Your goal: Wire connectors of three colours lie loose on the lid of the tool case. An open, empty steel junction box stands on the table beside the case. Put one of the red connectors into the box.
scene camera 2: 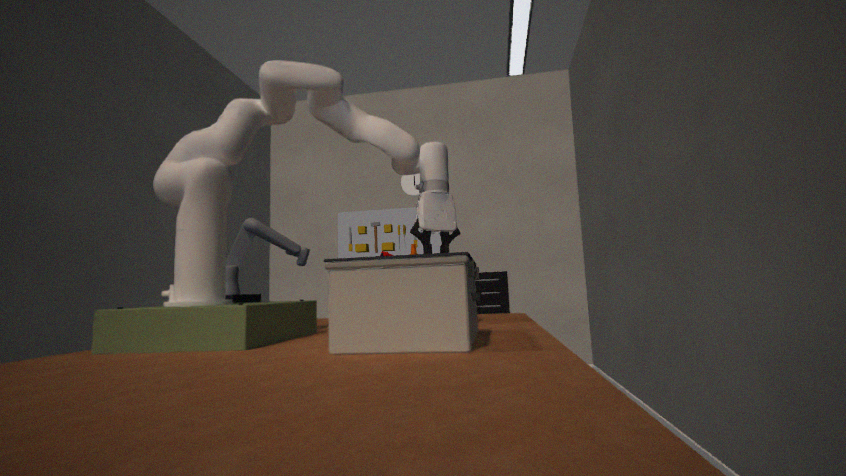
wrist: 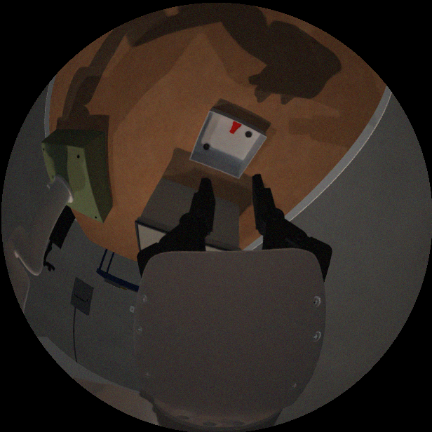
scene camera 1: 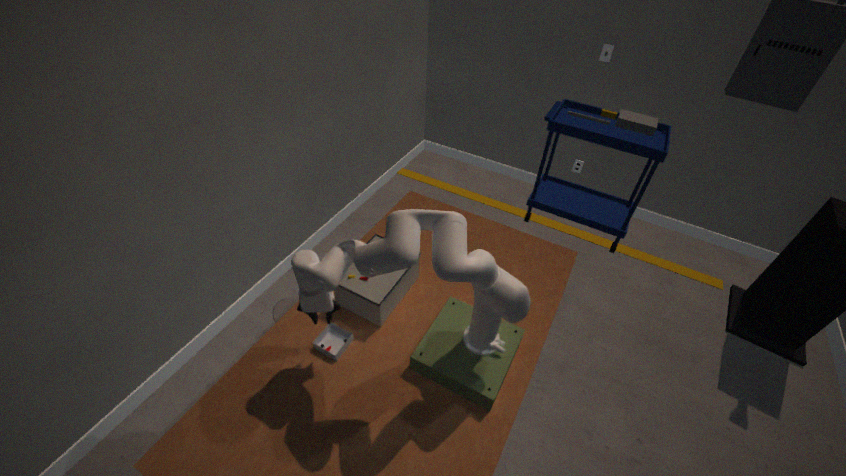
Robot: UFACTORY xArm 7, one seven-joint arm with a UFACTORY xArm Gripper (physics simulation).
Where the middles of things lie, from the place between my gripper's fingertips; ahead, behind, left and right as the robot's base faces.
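There is the tool case point(scene camera 2: 424, 303), which sits 310 mm to the right of my hand, 30 mm ahead of it and 100 mm below it. The steel junction box point(scene camera 1: 339, 339) is 150 mm below my hand and 20 mm to the right of it. Going by their middles, of the things named here the steel junction box is the nearest to my hand.
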